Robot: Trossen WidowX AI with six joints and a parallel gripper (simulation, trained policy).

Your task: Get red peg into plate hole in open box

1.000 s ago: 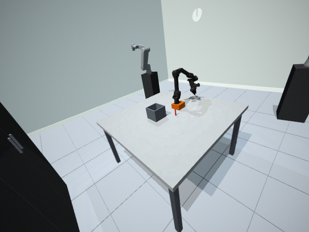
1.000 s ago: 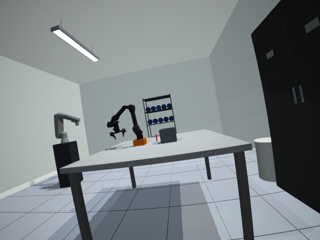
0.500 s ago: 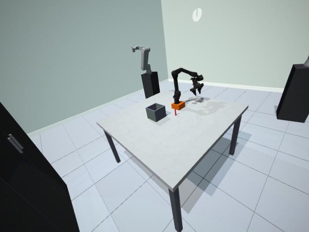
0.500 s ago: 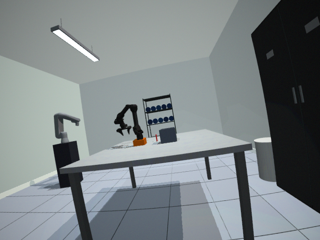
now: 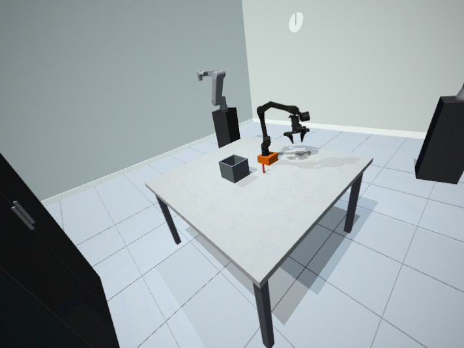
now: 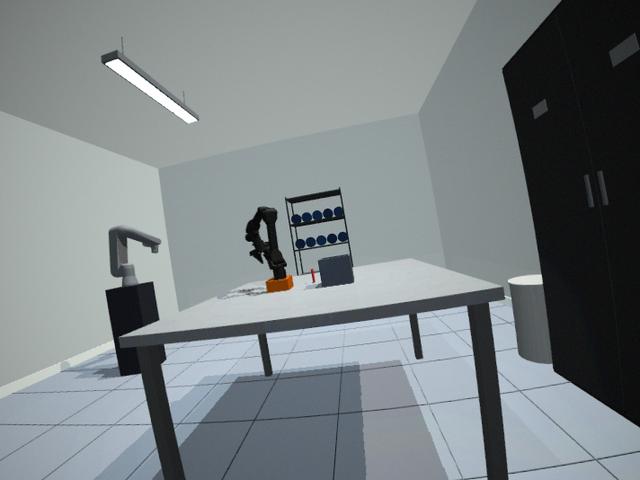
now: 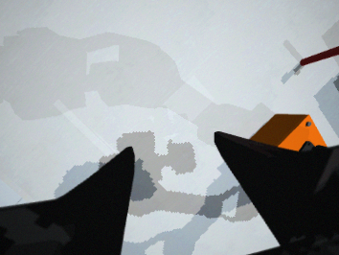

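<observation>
My gripper tip is now 280 mm short of the red peg, 160 mm to the left of it and 110 mm above it.
</observation>
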